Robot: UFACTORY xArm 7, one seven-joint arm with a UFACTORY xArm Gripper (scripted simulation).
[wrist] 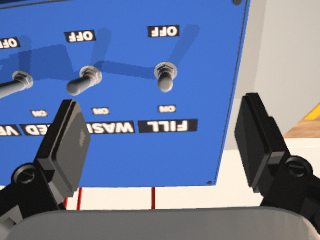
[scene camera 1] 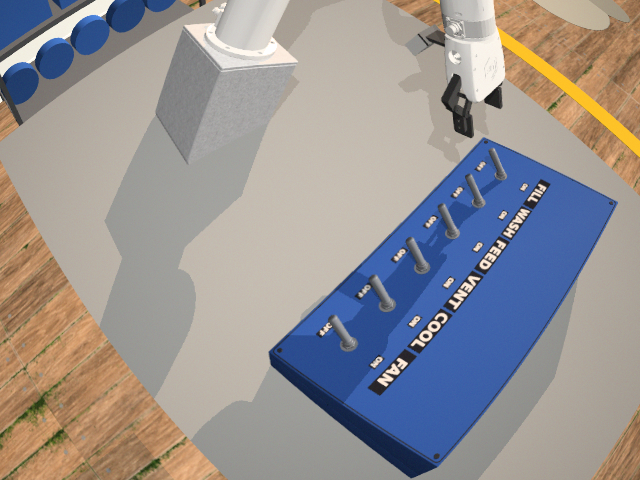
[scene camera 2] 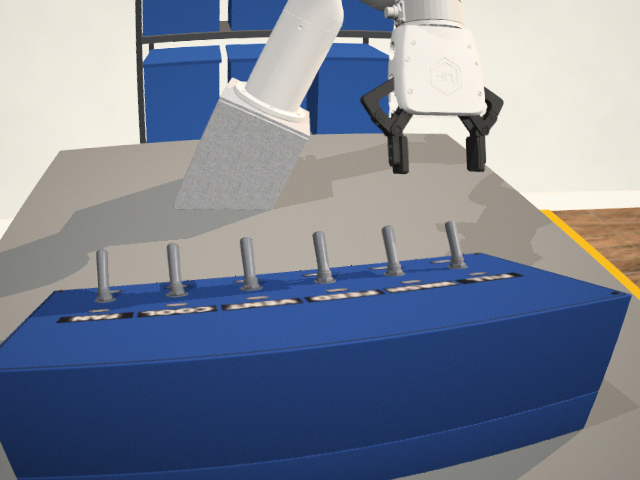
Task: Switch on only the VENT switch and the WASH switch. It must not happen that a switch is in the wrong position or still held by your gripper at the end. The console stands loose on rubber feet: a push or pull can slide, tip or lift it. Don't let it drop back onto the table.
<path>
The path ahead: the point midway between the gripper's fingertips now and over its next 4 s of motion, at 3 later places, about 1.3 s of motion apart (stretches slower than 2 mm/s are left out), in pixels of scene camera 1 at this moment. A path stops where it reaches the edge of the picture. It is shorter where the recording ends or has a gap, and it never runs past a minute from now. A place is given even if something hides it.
My gripper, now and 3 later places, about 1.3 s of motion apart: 479, 119; 463, 142; 443, 162; 417, 188
</path>
